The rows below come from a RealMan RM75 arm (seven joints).
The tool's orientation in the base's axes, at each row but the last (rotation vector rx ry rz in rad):
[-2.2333 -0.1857 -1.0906]
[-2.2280 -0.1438 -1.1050]
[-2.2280 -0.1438 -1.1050]
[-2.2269 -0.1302 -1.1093]
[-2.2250 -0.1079 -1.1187]
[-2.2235 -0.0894 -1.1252]
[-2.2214 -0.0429 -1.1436]
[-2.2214 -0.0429 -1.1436]
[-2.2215 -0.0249 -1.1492]
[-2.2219 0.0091 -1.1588]
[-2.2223 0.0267 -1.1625]
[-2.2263 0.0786 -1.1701]
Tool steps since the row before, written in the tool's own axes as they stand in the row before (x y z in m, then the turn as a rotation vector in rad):
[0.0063 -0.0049 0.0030 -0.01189 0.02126 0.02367]
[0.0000 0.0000 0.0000 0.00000 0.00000 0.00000]
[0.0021 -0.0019 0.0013 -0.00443 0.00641 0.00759]
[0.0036 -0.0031 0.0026 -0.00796 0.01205 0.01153]
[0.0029 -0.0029 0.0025 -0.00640 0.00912 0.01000]
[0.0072 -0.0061 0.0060 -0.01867 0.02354 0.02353]
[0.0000 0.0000 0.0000 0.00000 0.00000 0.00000]
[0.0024 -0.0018 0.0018 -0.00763 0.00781 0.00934]
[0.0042 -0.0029 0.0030 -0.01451 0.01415 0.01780]
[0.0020 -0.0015 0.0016 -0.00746 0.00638 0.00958]
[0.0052 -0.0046 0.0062 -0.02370 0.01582 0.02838]
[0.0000 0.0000 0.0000 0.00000 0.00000 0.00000]
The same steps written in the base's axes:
[0.0042 0.0047 0.0057 0.01610 -0.00079 -0.02990]
[0.0000 0.0000 0.0000 0.00000 0.00000 0.00000]
[0.0015 0.0019 0.0019 0.00462 0.00018 -0.00985]
[0.0030 0.0033 0.0031 0.00705 -0.00133 -0.01703]
[0.0026 0.0032 0.0025 0.00598 -0.00020 -0.01372]
[0.0067 0.0067 0.0059 0.01248 -0.00135 -0.03604]
[0.0000 0.0000 0.0000 0.00000 0.00000 0.00000]
[0.0023 0.0018 0.0020 0.00435 0.00074 -0.01367]
[0.0039 0.0029 0.0034 0.00810 0.00200 -0.02565]
[0.0020 0.0015 0.0016 0.00424 0.00197 -0.01289]
[0.0066 0.0054 0.0037 0.01080 0.00879 -0.03773]
[0.0000 0.0000 0.0000 0.00000 0.00000 0.00000]

